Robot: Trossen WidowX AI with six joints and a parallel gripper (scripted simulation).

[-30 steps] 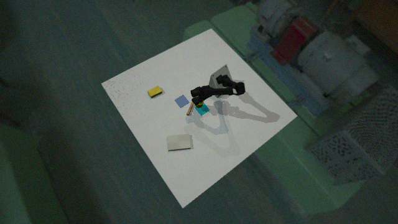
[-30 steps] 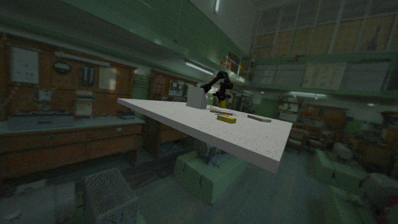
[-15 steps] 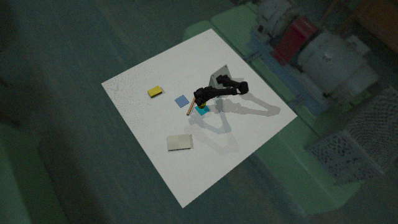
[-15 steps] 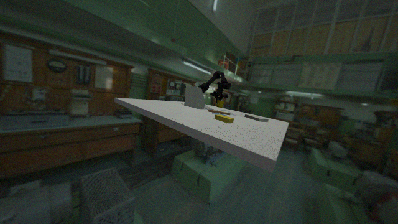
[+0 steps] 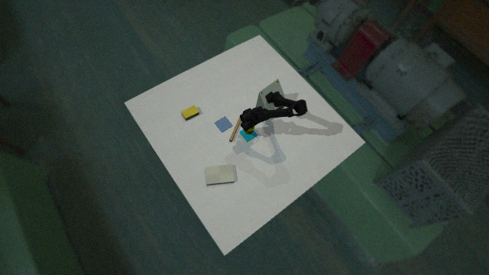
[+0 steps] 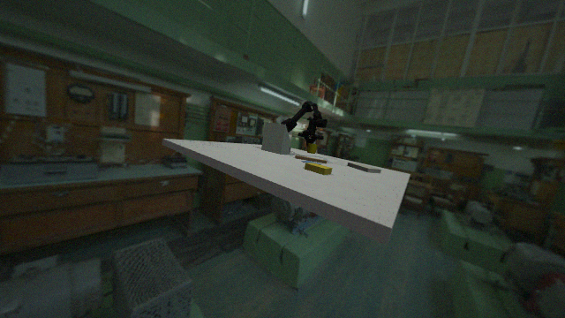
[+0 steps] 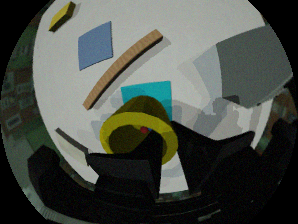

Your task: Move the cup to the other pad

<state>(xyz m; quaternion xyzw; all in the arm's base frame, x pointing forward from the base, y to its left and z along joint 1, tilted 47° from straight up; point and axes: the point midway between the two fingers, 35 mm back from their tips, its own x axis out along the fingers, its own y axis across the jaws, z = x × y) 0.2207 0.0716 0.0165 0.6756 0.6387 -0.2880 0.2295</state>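
My gripper tip is now 9 cm above the teal pad and 3 cm short of it. Also, from my gripper tip: wooden stick (9 cm to the right, 8 cm below, 7 cm ahead); then red marble (3 cm ahead, 2 cm below, 1 cm to the left); then yellow cup (2 cm ahead).
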